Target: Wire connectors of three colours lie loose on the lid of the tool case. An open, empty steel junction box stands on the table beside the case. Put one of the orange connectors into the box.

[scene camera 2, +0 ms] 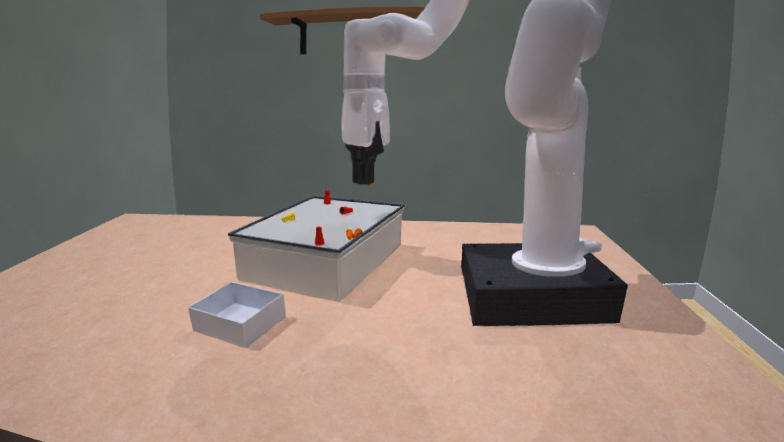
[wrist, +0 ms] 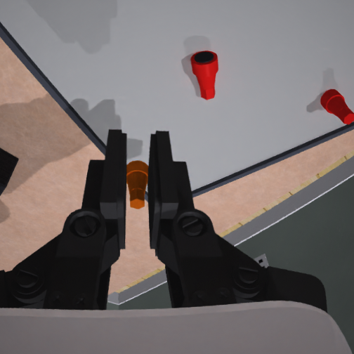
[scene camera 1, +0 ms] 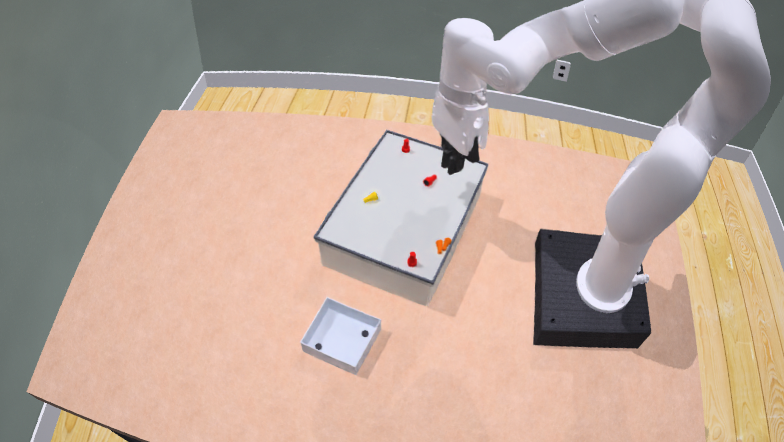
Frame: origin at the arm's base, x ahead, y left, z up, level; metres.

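Seen in the pictures: gripper, fingertip midpoint: (scene camera 2: 363, 183) (scene camera 1: 452, 168); arm's base, link origin: (scene camera 2: 548, 263) (scene camera 1: 604, 285).
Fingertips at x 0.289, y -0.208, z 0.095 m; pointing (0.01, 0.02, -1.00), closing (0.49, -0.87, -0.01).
Offsets run from my fingertips to a thing's top centre. "pt": to the spot under its first point.
My gripper (scene camera 1: 453, 169) (scene camera 2: 362, 181) (wrist: 137, 156) is shut on an orange connector @[0.010 m back, 0.006 m right, 0.017 m up] (scene camera 2: 369, 184) (wrist: 137, 182), held above the far right part of the tool case's lid @[pt 0.120 m ahead, 0.059 m left, 0.065 m down] (scene camera 1: 384, 219) (scene camera 2: 307, 228) (wrist: 250, 125). In the wrist view it shows between the fingers; in scene camera 1 the fingers hide it. Two more orange connectors, one @[0.030 m ahead, 0.125 m left, 0.053 m down] (scene camera 1: 439, 246) (scene camera 2: 349, 234) and another @[0.019 m ahead, 0.120 m left, 0.053 m down] (scene camera 1: 446, 242) (scene camera 2: 357, 232), lie close together near the lid's right edge. The open steel junction box @[0.200 m ahead, 0.254 m left, 0.113 m down] (scene camera 1: 341, 332) (scene camera 2: 219, 325) stands on the table in front of the case.
On the lid are a yellow connector @[0.143 m ahead, 0.014 m left, 0.050 m down] (scene camera 1: 371, 197) (scene camera 2: 288, 217) and red ones: one at the back @[pt 0.073 m ahead, 0.107 m right, 0.049 m down] (scene camera 1: 405, 146) (scene camera 2: 327, 197), one lying @[0.031 m ahead, 0.027 m right, 0.049 m down] (scene camera 1: 429, 180) (scene camera 2: 345, 210) (wrist: 206, 75), one upright near the front @[pt 0.079 m ahead, 0.157 m left, 0.047 m down] (scene camera 1: 412, 259) (scene camera 2: 319, 236). The black robot base (scene camera 1: 565, 329) (scene camera 2: 543, 304) stands right.
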